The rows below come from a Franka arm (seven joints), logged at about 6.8 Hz.
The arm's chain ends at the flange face. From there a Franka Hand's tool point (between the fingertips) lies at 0.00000 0.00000 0.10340 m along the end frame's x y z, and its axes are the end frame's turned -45 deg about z.
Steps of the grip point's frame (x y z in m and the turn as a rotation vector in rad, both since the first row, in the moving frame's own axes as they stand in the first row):
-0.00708, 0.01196, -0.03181, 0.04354, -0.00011, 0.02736
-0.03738, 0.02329, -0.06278, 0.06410, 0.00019, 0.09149
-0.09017, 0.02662, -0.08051, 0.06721, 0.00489, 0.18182
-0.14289, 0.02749, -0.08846, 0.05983, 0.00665, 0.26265
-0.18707, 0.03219, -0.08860, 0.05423, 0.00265, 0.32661
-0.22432, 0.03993, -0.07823, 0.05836, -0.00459, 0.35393
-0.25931, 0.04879, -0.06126, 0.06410, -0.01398, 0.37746
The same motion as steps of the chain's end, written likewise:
0.00660, 0.01668, -0.03171, 0.03071, -0.03087, 0.02736
-0.00551, 0.04780, -0.06257, 0.04546, -0.04519, 0.09149
-0.04089, 0.08823, -0.08028, 0.05098, -0.04407, 0.18182
-0.07839, 0.12579, -0.08827, 0.04701, -0.03760, 0.26265
-0.10649, 0.15973, -0.08845, 0.04022, -0.03647, 0.32661
-0.12657, 0.19151, -0.07805, 0.03802, -0.04451, 0.35393
-0.14397, 0.22250, -0.06104, 0.03544, -0.05521, 0.37746

